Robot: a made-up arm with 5 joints.
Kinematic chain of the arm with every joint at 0, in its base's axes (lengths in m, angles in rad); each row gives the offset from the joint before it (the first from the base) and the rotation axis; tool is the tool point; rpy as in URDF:
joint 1: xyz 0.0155 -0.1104 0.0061 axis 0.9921 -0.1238 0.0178
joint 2: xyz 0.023 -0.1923 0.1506 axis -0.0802 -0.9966 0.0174
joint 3: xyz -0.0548 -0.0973 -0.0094 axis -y
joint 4: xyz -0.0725 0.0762 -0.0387 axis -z
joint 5: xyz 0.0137 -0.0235 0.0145 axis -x
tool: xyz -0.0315 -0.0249 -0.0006 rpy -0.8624 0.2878 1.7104
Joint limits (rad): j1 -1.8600..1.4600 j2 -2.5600..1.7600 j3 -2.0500..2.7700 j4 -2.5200..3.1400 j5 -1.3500..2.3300
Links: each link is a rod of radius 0.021 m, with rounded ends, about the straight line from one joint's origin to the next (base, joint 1, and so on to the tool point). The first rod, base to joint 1, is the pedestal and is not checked.
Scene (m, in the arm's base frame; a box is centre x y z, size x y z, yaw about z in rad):
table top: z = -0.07
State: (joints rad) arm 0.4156 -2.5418 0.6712 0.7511 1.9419
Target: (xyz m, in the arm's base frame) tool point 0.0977 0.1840 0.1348
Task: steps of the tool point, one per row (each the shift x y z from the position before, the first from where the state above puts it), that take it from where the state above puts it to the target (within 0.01 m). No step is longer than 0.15 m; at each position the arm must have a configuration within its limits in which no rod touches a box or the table.
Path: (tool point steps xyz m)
1: -0.0033 0.0614 0.0794
2: -0.0005 0.0810 0.0581
3: 0.0016 0.0931 0.0321
4: 0.0026 0.0971 0.0043
5: 0.0030 0.0930 -0.0229
6: 0.0023 0.0813 -0.0473
7: 0.0010 0.0638 -0.0667
8: -0.0009 0.0420 -0.0799

